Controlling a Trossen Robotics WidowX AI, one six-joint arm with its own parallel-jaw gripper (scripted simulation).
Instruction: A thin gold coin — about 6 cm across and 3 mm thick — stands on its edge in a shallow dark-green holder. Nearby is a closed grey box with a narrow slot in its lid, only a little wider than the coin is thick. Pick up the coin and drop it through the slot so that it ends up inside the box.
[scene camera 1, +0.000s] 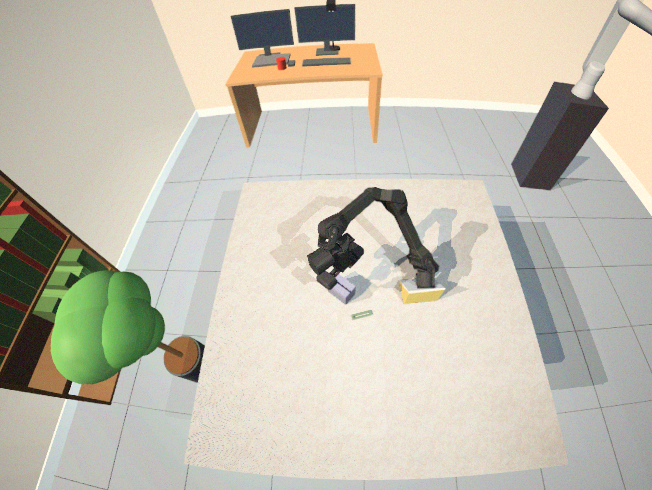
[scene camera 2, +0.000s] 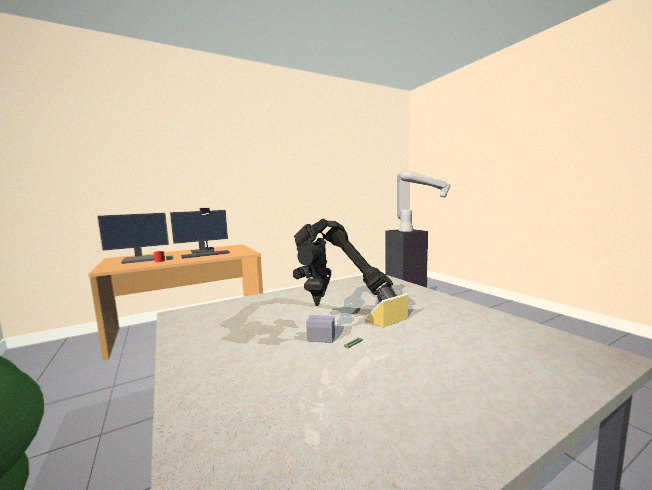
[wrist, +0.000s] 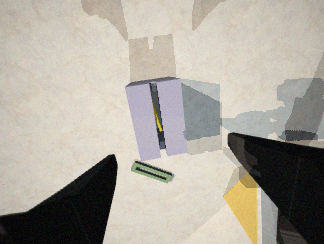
Observation:
My gripper (scene camera 2: 319, 301) is open, holding nothing. Further things: a grey box (wrist: 139, 98).
My gripper also shows in scene camera 1 (scene camera 1: 341, 276) and in the wrist view (wrist: 172, 148).

